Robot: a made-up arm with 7 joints.
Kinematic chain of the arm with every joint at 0, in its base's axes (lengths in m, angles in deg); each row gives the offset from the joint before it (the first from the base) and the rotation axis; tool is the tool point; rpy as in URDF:
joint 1: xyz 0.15 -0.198 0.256 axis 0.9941 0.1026 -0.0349
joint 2: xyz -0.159 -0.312 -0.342 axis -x
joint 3: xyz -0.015 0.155 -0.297 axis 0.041 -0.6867 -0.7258
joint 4: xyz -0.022 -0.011 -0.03 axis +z
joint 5: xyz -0.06 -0.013 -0.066 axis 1 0.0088 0.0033
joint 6: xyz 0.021 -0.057 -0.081 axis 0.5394 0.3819 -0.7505
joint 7: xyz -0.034 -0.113 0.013 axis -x
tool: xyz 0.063 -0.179 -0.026 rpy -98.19 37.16 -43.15
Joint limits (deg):
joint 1: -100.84..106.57
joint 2: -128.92..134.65
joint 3: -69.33..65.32
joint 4: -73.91..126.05
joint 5: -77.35..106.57
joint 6: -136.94..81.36
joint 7: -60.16..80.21
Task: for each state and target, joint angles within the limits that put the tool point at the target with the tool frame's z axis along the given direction. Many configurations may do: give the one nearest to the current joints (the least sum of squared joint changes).
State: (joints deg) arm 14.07 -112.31 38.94 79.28 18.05 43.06 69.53
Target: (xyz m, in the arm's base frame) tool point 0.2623 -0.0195 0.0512 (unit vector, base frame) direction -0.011 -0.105 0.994
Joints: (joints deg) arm 19.83 -113.36 34.19 90.95 19.90 30.95 46.45
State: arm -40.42 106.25 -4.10 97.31 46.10 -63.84 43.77
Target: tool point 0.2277 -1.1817 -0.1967 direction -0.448 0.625 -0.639
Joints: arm -17.09 63.65 20.02 68.49 72.63 -30.21 17.06
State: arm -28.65 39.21 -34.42 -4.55 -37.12 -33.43 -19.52
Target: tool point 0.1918 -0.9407 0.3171 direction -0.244 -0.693 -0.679
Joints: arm -44.16 46.54 -38.88 -14.47 -43.49 -35.79 -26.64
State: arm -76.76 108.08 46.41 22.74 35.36 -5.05 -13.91
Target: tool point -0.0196 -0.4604 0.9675 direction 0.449 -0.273 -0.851
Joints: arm -59.03 129.89 65.32 -2.31 18.31 -4.10 -26.89
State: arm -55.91 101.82 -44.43 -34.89 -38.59 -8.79 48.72
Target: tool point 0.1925 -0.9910 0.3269 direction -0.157 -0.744 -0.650
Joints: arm -36.61 57.81 -44.23 3.57 -16.44 -8.47 19.52
